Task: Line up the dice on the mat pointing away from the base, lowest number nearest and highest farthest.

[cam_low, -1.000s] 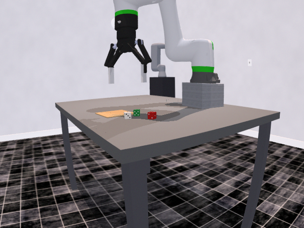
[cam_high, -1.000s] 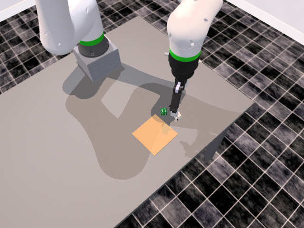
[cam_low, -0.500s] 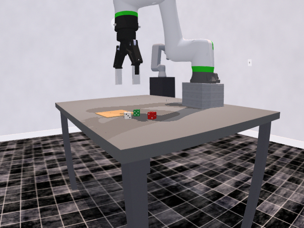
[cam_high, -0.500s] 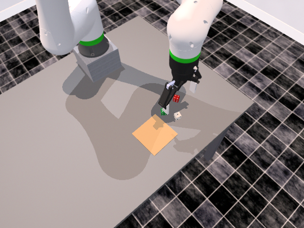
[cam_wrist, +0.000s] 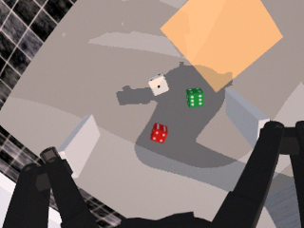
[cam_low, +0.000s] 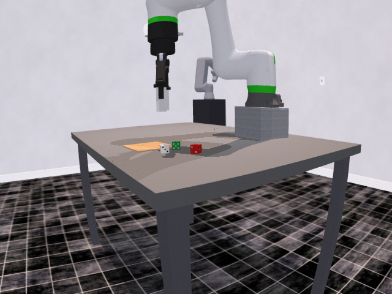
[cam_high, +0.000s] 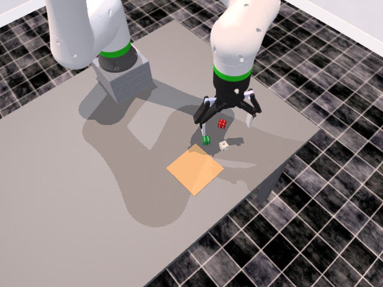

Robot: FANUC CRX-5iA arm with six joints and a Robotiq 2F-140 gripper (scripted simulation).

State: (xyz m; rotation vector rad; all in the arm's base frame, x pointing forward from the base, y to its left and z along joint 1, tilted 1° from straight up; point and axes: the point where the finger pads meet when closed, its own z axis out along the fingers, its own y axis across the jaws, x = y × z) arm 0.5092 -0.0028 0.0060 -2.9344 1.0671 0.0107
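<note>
Right now my hand is 12 cm above the white die. From my hand the other things lie so: red die (12 cm below, 7 cm to the left, 6 cm behind); green die (12 cm below, 6 cm behind, 2 cm to the right); mat (13 cm to the right, 13 cm below, 3 cm behind).
</note>
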